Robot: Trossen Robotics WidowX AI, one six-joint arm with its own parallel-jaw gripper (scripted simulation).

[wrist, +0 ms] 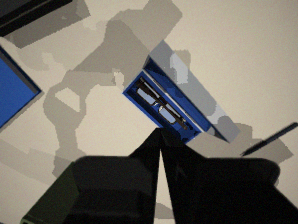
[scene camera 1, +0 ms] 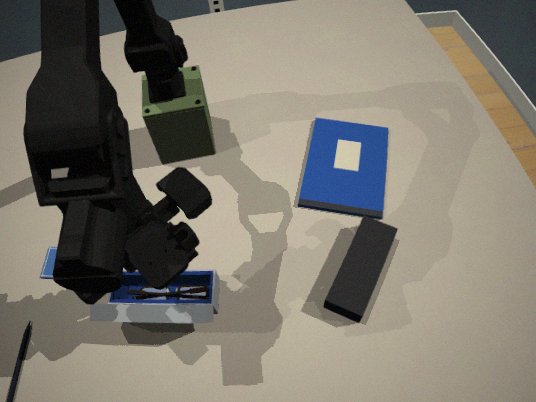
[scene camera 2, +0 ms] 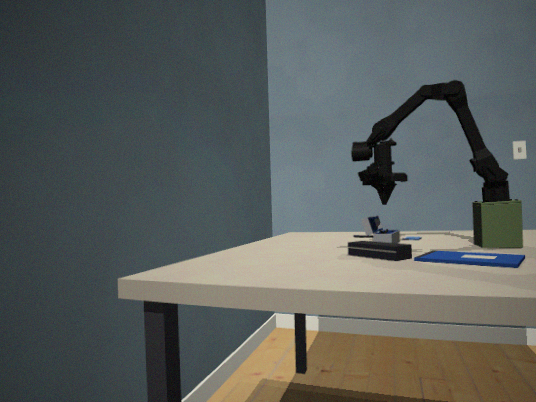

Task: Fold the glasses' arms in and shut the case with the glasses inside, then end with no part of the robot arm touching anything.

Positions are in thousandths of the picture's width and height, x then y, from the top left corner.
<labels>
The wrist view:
my gripper: 535, 587
glasses case: 549, 310
</labels>
